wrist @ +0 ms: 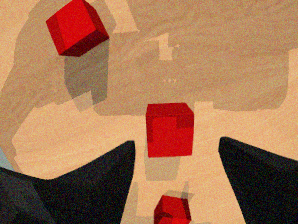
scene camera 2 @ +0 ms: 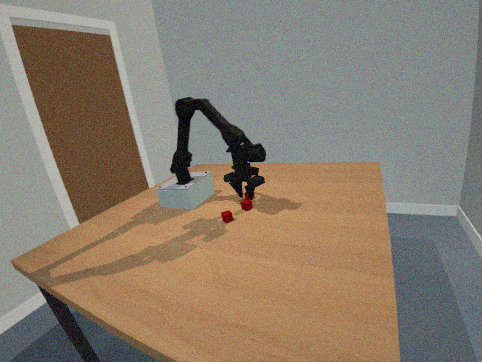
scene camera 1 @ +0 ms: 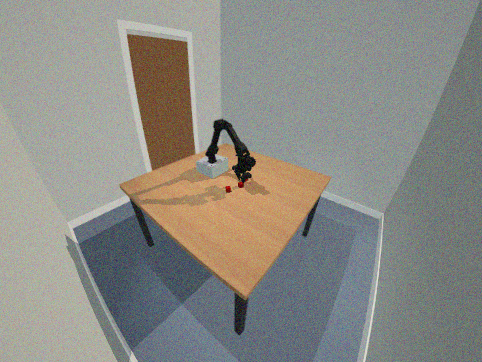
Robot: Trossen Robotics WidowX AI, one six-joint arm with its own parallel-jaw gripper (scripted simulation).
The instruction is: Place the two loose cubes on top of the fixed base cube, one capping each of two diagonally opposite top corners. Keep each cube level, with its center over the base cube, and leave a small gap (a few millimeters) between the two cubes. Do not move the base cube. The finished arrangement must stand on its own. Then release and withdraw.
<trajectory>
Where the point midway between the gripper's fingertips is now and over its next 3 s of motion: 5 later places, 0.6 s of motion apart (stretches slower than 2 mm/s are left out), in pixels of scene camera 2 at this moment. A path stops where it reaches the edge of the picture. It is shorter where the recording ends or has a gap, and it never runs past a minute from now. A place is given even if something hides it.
My gripper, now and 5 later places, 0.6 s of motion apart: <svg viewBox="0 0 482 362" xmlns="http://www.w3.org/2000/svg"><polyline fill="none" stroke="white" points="246,198 246,204 245,201 244,189 243,181 244,182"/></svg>
</trajectory>
